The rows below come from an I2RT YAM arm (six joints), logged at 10 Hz.
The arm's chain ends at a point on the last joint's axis. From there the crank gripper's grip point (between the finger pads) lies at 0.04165 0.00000 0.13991 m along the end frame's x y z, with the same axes.
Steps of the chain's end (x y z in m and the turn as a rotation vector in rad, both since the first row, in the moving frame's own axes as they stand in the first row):
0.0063, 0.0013, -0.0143, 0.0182, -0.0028, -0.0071
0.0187, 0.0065, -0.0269, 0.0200, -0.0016, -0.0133
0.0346, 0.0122, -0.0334, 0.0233, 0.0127, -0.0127
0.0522, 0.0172, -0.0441, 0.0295, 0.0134, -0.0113
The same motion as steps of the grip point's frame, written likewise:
0.0059, -0.0015, -0.0142, 0.0182, -0.0028, -0.0071
0.0185, 0.0031, -0.0269, 0.0200, -0.0016, -0.0133
0.0363, 0.0084, -0.0340, 0.0233, 0.0127, -0.0127
0.0540, 0.0126, -0.0447, 0.0295, 0.0134, -0.0113

